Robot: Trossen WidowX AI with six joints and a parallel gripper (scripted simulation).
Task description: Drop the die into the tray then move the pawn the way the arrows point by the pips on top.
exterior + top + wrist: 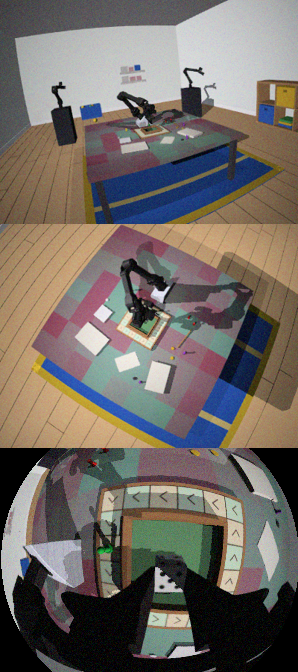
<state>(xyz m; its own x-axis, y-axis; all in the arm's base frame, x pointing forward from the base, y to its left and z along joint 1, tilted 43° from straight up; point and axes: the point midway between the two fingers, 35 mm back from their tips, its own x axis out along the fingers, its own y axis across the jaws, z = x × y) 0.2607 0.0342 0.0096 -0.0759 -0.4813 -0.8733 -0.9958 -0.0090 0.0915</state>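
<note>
Now: the green pawn 10 cm behind my gripper tip, 1 cm to the left of it and 5 cm below it. From my gripper tip the other things lie so: green dice tray 1 cm ahead, 1 cm to the right, 7 cm below; white die right at my gripper tip; yellow pawn 15 cm behind, 23 cm to the right, 6 cm below.
</note>
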